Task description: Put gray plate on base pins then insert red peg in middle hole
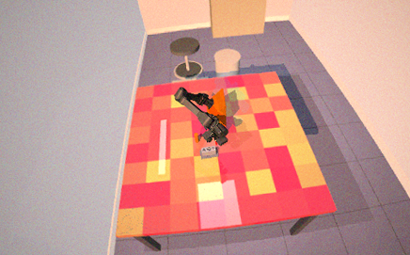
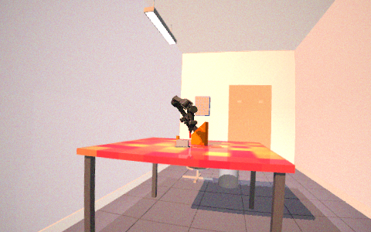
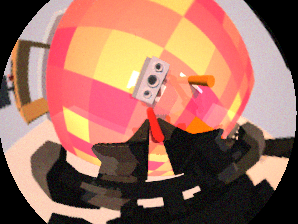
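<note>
My gripper tip is 20 mm short of the gray plate, 60 mm to the left of it and 70 mm above it. From my gripper tip the other things lie so: orange piece 110 mm behind, 120 mm to the right, 80 mm below; then gray base 20 mm ahead, 60 mm to the right, 110 mm below; then red peg right at my gripper tip.
</note>
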